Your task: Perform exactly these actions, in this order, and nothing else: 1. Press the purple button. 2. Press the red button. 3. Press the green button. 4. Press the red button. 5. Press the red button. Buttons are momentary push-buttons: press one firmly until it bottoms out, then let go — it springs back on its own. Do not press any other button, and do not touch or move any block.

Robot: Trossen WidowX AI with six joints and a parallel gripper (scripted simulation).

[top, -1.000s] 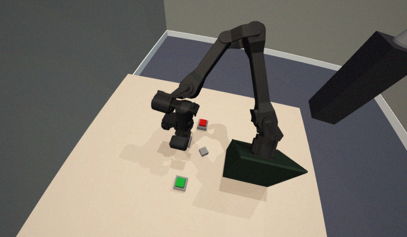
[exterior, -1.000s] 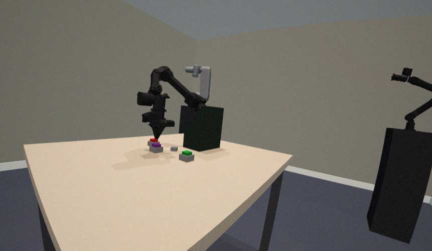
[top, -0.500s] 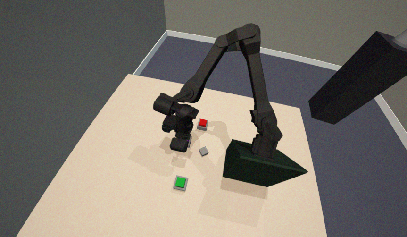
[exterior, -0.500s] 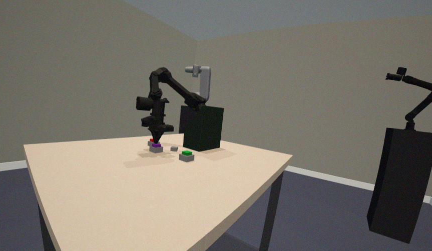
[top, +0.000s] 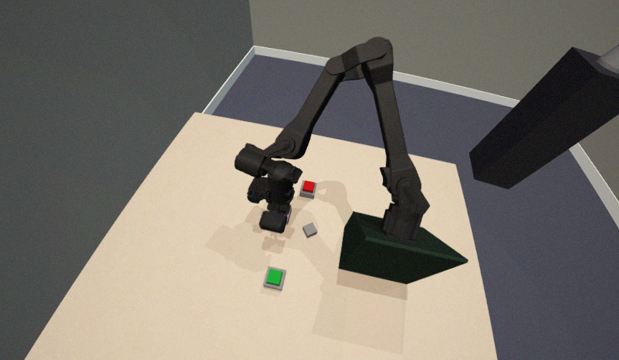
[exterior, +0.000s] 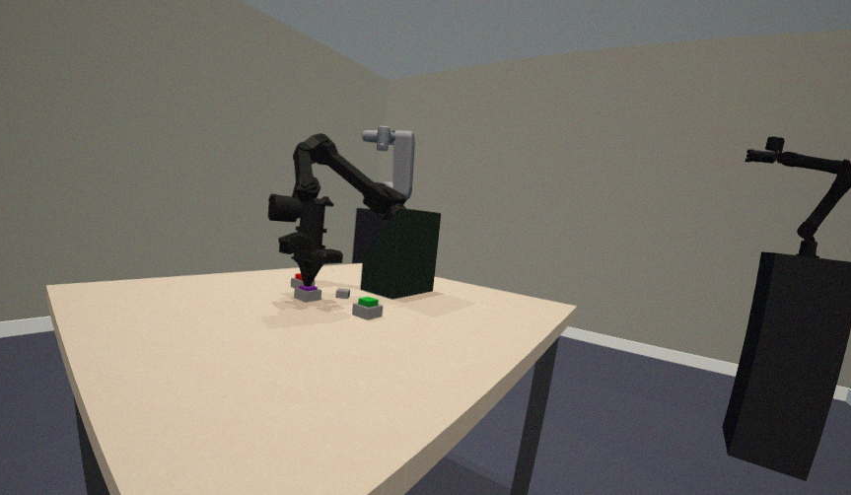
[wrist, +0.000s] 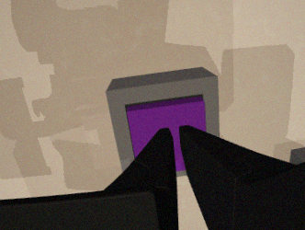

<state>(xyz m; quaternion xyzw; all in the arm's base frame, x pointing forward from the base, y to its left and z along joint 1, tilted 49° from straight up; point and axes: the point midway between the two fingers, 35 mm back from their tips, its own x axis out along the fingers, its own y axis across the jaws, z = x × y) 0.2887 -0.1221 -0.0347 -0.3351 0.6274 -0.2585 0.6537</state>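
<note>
Now: the purple button 1 cm below my gripper tip. Also, from my gripper tip: red button 11 cm to the right, 5 cm behind; then green button 18 cm to the left, 5 cm behind; then small grey block 10 cm behind, 2 cm to the left, 2 cm below.
</note>
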